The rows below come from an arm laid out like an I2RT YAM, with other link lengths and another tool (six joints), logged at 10 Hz.
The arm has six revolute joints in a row. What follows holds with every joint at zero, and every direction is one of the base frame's.
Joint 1 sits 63.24 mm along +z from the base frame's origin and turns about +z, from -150.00 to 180.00 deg.
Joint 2 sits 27.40 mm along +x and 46.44 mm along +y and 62.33 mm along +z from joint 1 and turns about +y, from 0.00 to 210.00 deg.
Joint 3 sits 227.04 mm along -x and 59.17 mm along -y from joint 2 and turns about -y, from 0.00 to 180.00 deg.
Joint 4 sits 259.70 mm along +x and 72.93 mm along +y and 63.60 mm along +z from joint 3 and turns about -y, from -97.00 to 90.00 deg.
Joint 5 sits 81.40 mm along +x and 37.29 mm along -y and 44.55 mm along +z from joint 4 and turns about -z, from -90.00 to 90.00 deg.
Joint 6 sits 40.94 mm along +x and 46.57 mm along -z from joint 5 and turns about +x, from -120.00 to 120.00 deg.
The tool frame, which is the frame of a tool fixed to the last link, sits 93.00 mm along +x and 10.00 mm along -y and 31.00 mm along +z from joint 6; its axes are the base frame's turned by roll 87.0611, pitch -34.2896 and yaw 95.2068 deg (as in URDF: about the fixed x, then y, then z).
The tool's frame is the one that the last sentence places.
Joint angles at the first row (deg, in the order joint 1, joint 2, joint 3, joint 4, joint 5, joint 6):
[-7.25, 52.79, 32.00, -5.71, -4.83, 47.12]
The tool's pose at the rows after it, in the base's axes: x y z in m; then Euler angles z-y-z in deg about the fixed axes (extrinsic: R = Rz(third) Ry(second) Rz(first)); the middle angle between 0 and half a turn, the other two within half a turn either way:
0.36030, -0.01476, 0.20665, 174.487, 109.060, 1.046
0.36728, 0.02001, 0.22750, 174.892, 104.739, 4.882
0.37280, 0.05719, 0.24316, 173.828, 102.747, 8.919
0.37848, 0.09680, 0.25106, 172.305, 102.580, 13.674
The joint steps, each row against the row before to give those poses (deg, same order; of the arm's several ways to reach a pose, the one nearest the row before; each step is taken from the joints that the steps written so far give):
[5.06, 0.37, 2.10, 1.41, 2.28, 1.70]
[6.33, 0.92, 1.66, 3.60, 2.24, 1.45]
[6.39, 2.53, 3.00, 1.52, 2.31, -0.35]
[5.95, 4.14, 3.70, 0.60, 1.26, -1.18]

